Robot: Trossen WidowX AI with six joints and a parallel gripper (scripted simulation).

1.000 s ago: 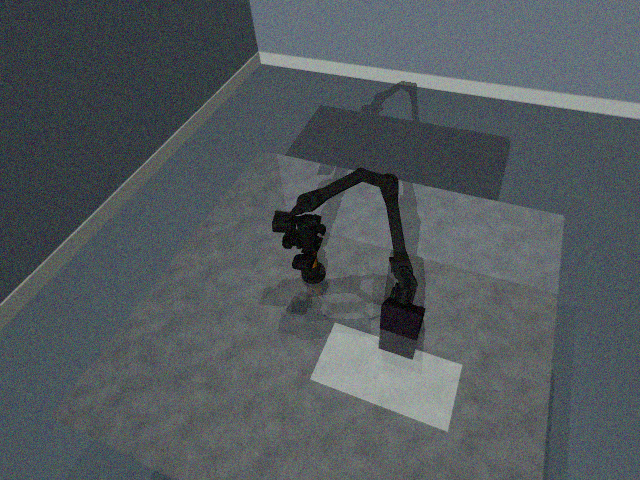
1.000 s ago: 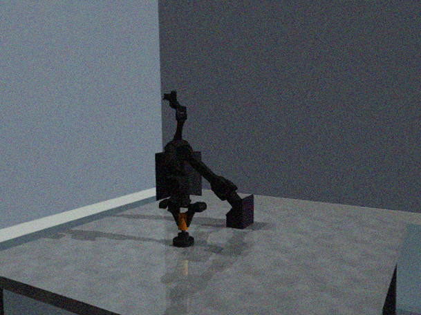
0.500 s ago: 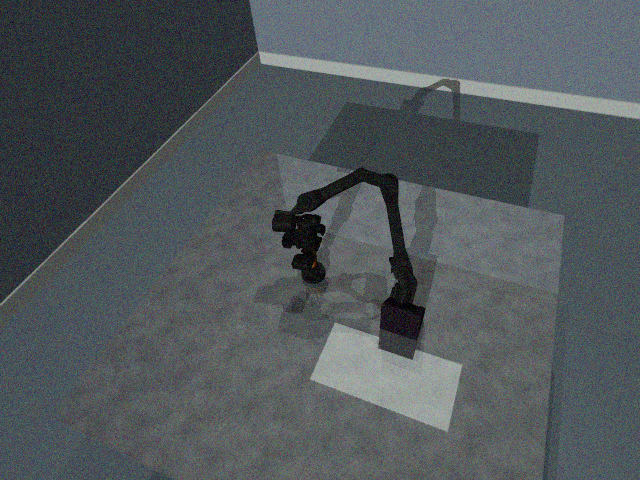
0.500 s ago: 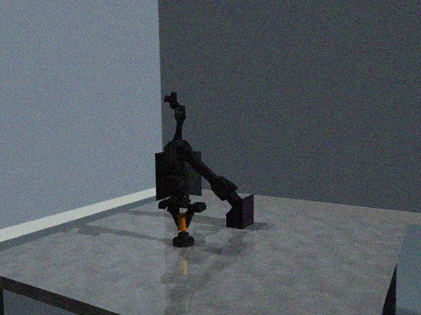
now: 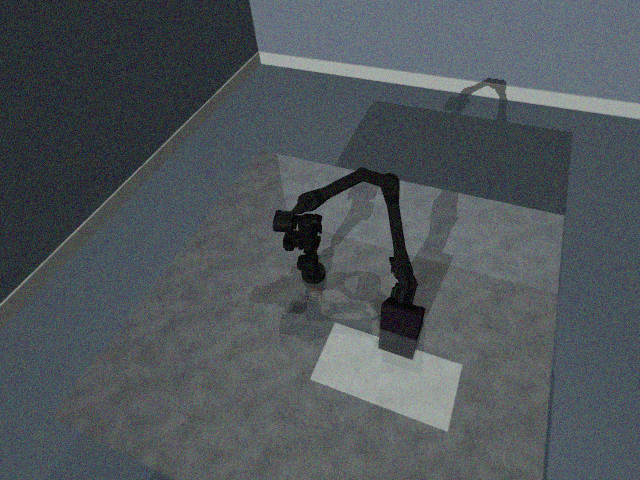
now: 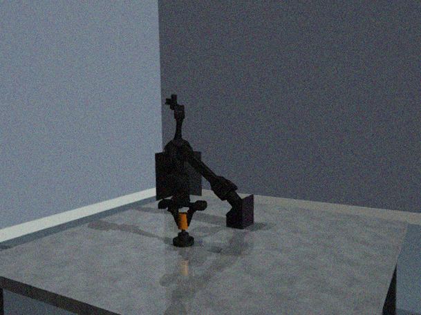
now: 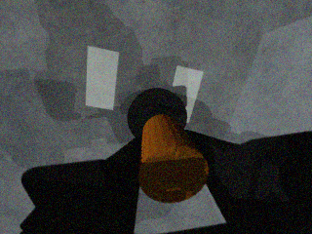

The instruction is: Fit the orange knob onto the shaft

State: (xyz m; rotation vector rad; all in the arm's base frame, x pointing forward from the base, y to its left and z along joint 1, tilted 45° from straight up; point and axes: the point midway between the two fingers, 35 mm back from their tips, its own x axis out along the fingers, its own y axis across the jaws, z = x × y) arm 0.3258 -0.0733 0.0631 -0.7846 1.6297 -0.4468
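Right now the orange knob is 20 mm above my gripper tip. The rest, counted from my gripper tip: round pedestal 40 mm below.
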